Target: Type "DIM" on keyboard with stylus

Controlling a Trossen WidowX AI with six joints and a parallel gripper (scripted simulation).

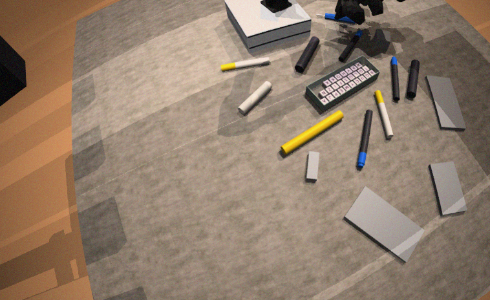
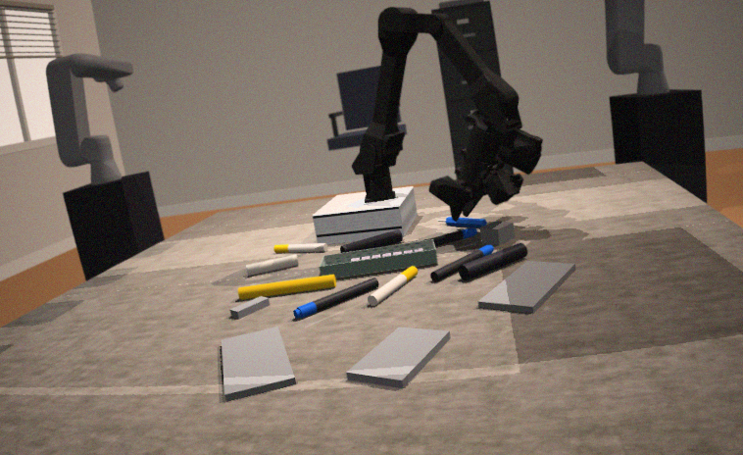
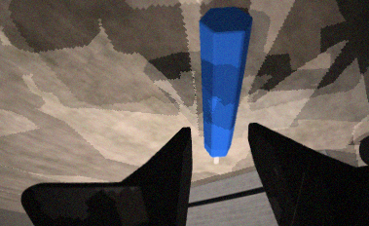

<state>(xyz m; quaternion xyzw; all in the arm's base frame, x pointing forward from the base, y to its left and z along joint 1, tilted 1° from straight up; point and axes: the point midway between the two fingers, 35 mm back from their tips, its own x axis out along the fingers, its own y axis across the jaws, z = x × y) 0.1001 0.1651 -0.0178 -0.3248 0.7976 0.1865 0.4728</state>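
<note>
The blue stylus lies 1 cm to the right of my gripper tip, 1 cm below it and 1 cm behind it. The rest, counted from my gripper tip: D key: 20 cm ahead, 10 cm to the right; yellow cylinder: 31 cm to the right, 26 cm ahead, 1 cm below; small grey cube: 14 cm ahead, 5 cm to the left.
</note>
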